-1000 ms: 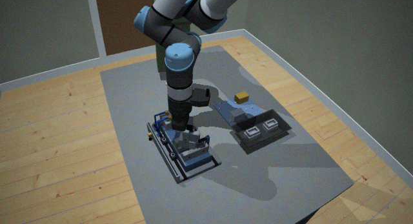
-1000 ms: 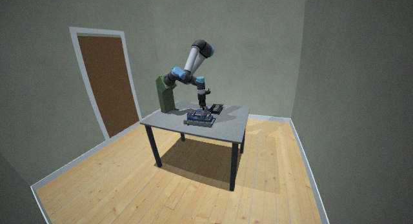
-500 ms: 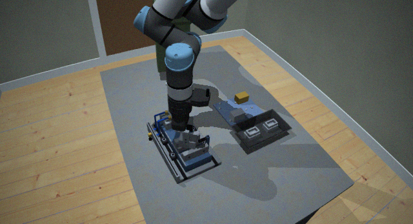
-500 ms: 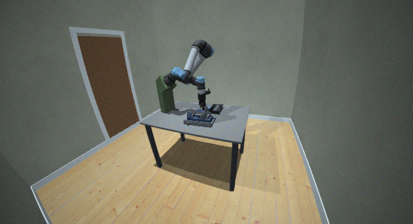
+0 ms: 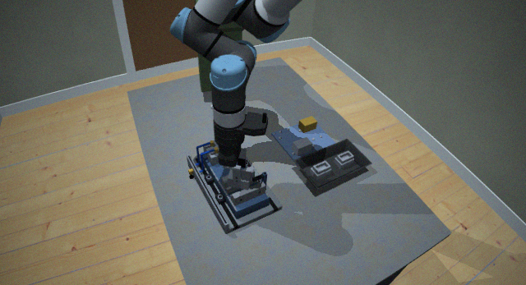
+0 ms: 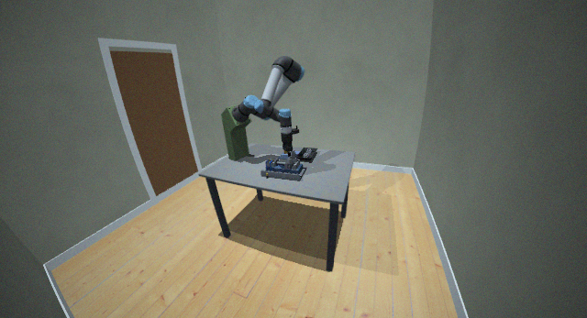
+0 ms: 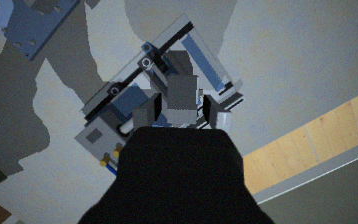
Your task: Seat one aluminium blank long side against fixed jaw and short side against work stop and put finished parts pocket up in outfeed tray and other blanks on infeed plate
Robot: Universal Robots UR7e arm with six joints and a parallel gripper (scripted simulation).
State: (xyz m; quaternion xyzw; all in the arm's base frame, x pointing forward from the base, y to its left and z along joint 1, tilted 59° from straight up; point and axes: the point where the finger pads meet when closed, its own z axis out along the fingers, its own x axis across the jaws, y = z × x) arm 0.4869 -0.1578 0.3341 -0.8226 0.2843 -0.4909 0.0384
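Right now my hand is 60 mm past the vise, 20 mm to the right of it and 110 mm above it. From my hand the other things lie so: brass blank: 110 mm behind, 410 mm to the left, 130 mm below.
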